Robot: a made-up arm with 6 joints.
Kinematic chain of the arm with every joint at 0, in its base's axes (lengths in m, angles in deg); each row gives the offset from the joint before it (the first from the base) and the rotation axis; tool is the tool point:
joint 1: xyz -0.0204 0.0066 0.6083 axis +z
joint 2: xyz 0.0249 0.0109 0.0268 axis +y
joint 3: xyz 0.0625 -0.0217 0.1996 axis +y
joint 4: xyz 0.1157 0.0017 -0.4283 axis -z
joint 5: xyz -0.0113 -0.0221 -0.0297 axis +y
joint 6: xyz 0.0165 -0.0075 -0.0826 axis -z
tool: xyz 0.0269 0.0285 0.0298
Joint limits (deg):
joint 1: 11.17..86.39
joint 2: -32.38..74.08
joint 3: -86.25..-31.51
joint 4: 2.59..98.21
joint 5: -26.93..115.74
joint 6: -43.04..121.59
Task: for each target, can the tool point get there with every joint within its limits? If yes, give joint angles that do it. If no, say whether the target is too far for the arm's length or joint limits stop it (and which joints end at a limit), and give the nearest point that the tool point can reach.
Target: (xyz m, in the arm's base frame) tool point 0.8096 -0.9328 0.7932
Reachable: no: too far | nearest point 0.6139 0.0433 0.7925 | short by 0.996 m
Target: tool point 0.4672 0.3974 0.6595
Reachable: yes | joints 36.09 8.02 -71.21 85.05 68.75 46.22
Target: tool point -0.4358 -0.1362 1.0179
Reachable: no: joint limits stop it (at a limit: joint 1, joint 2, joint 3, joint 5, joint 6) | nearest point -0.0567 0.3117 1.1694 | short by 0.606 m
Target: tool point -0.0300 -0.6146 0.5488
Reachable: no: joint limits stop it (at a limit: joint 2, joint 3, joint 4, joint 5) | nearest point -0.0217 -0.0802 0.2621 | short by 0.607 m
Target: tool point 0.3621 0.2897 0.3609
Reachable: yes | joints 31.11 27.45 -49.68 88.49 75.68 -14.87
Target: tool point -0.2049 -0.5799 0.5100
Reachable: no: joint limits stop it (at a limit: joint 2, joint 3, joint 4, joint 5) | nearest point -0.0465 -0.0765 0.2615 | short by 0.583 m
